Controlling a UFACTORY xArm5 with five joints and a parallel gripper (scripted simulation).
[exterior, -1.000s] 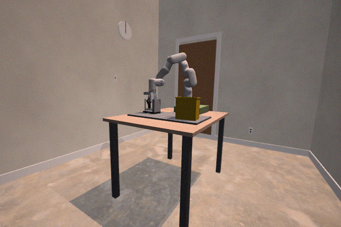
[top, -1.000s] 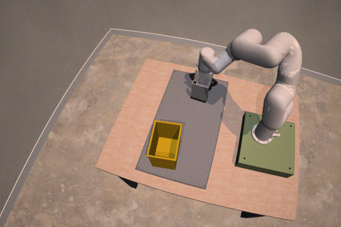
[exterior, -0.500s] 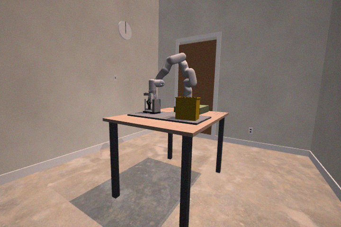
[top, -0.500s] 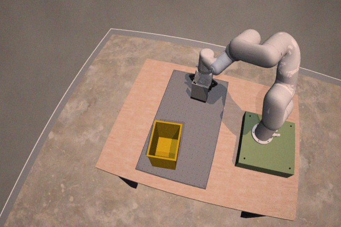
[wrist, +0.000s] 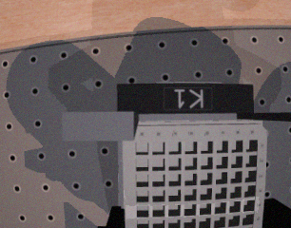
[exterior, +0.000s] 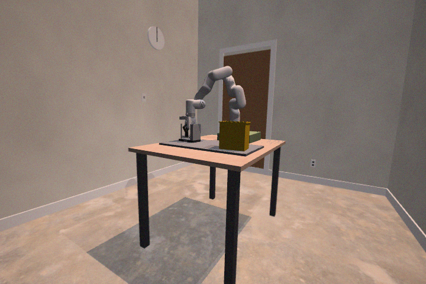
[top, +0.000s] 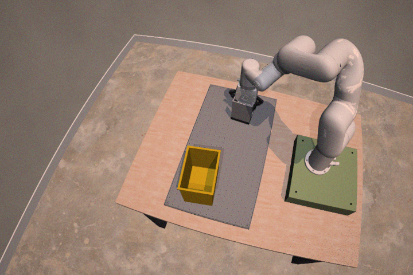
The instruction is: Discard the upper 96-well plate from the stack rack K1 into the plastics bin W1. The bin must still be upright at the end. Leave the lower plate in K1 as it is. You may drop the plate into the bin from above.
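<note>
Now: the 96-well plate 1 cm below my hand. Also, from my hand: yellow plastics bin W1: 15 cm ahead, 41 cm to the left, 4 cm above.
</note>
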